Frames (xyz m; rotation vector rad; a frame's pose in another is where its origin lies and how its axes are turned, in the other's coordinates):
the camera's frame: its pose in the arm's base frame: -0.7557 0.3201 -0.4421 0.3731 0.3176 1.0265
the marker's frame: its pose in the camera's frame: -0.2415 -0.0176 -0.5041 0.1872 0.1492 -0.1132
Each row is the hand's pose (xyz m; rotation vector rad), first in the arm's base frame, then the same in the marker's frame.
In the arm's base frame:
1: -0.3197 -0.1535 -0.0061 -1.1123 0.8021 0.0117
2: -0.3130 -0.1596 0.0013 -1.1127 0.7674 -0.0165
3: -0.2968 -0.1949 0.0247 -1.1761 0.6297 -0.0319
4: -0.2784 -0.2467 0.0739 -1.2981 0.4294 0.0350
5: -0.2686 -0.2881 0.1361 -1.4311 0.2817 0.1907
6: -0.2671 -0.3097 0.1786 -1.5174 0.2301 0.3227
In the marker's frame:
1: -0.1451 -0.1314 1.1843 -0.9845 0.7440 -1.2441
2: -0.1489 -0.1345 1.1949 -0.9990 0.7078 -1.2711
3: -0.1768 -0.1497 1.2273 -1.1278 0.6162 -1.2899
4: -0.2242 -0.1602 1.2828 -1.3573 0.5181 -1.2239
5: -0.2705 -0.1524 1.3417 -1.5772 0.4968 -1.0628
6: -0.2991 -0.1402 1.3779 -1.6944 0.5325 -0.9266

